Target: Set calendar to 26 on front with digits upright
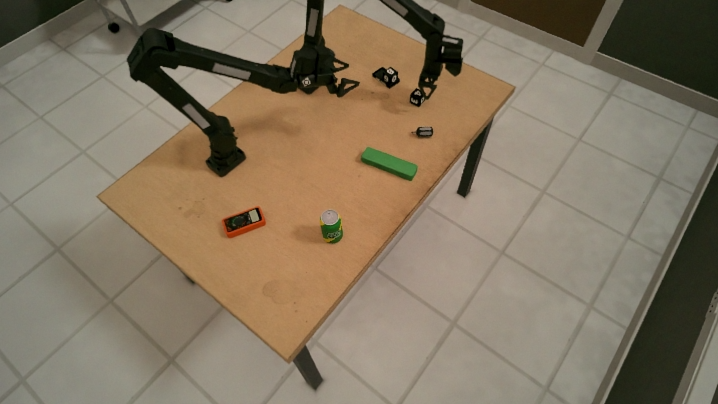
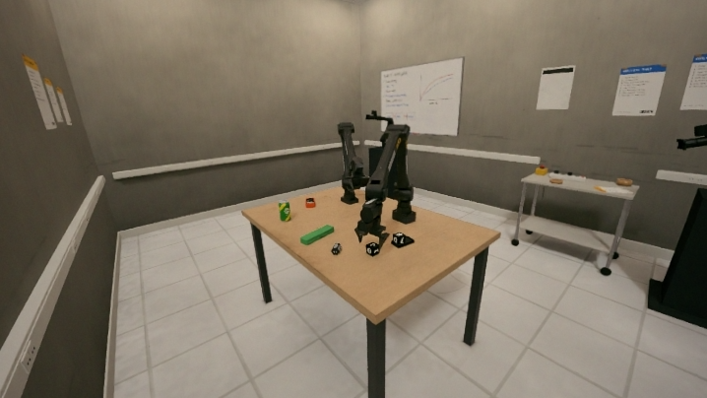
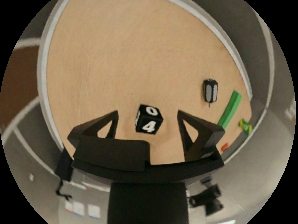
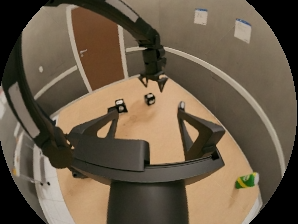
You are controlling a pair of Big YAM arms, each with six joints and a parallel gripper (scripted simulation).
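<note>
Now: left hand 40 mm past the black calendar cube, 40 mm above it and 20 mm to the left of it.
</note>
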